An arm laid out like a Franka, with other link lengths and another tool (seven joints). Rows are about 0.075 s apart.
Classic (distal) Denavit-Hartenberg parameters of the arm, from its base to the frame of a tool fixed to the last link. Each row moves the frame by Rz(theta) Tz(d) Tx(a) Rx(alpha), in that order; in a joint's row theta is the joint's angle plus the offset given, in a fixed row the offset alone. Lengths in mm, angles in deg.
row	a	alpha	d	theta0
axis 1	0	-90	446.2	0
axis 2	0	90	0	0
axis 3	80	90	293.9	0
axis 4	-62.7	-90	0	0
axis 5	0	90	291.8	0
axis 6	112.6	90	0	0
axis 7	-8.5	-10.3	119.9	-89.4
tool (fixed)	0	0	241	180
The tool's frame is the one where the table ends.
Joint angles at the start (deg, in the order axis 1, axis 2, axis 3, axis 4, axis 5, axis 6, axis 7): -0.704 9.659 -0.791 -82.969 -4.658 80.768 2.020
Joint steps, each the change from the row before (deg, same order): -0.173 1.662 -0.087 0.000 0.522 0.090 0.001; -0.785 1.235 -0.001 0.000 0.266 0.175 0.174; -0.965 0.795 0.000 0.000 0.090 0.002 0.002; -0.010 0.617 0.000 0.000 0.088 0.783 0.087; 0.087 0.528 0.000 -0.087 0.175 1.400 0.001; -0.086 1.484 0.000 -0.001 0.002 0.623 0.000
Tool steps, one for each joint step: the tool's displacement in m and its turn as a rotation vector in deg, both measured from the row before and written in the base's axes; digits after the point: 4 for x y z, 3 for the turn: -0.0013 0.0012 -0.0147 0.526 1.558 -0.284; -0.0012 -0.0052 -0.0107 0.244 1.039 -0.964; -0.0022 -0.0077 -0.0070 0.119 0.788 -0.976; 0.0043 0.0002 -0.0047 0.051 -0.174 -0.050; 0.0082 0.0016 -0.0039 0.129 -0.791 0.156; 0.0015 -0.0008 -0.0126 0.037 0.862 -0.046
